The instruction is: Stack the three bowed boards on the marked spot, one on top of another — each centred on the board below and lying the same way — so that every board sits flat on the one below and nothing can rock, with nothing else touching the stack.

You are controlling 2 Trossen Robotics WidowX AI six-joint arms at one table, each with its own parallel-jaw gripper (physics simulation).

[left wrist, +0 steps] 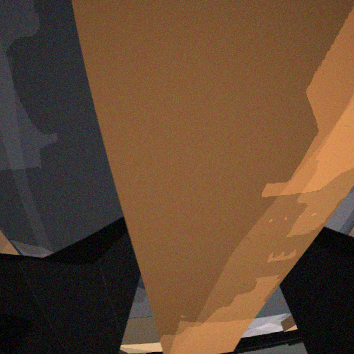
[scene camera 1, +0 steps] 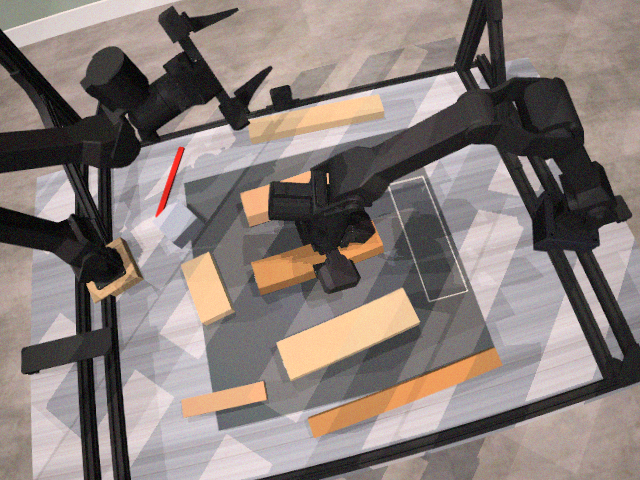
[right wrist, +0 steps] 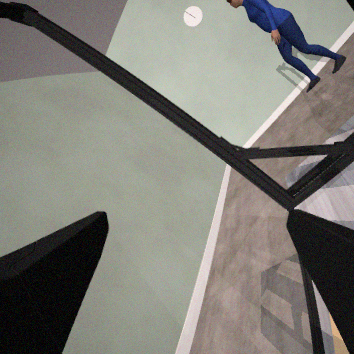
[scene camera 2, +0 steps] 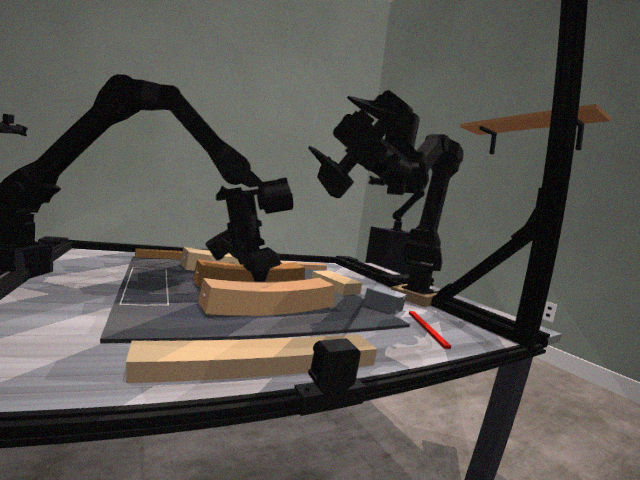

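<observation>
The orange bowed board lies mid-mat between my left gripper's fingers, which meet its two long sides; the gripper is shut on it. Whether the board is off the mat is hard to tell. The peach bowed board lies beside it, partly hidden by the left arm in scene camera 1. The pale bowed board lies on the other side. The marked spot's white outline holds no board. My right gripper is open, high up.
Around the dark mat lie a long pale plank, an orange strip, a small peach block, a short pale block, a grey block and a red stick.
</observation>
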